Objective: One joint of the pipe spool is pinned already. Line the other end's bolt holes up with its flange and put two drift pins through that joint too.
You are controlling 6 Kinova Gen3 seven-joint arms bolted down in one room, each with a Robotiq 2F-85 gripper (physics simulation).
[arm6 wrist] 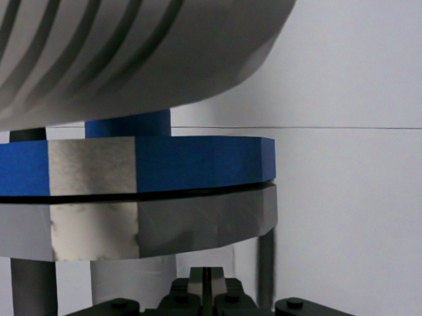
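In the arm6 wrist view a blue flange [200, 159] lies over a grey flange [200, 224], with a thin dark gap between them. A pale band on each rim lines up with the other. A blue pipe [128, 126] rises above, and a grey pipe [132, 282] runs down below. A dark drift pin [33, 287] stands upright under the grey flange at the left; a dark stub shows above the blue flange over it. The bolt holes are hidden. The arm6 gripper [206, 282] is shut and empty, below the grey flange. The other five grippers do not show.
A large pale rounded body [165, 60] with dark curved grooves hangs close above the blue flange and hides what is behind it. A narrow dark upright strip [266, 270] shows below the grey flange's right edge; I cannot tell whether it is a pin or a shadow.
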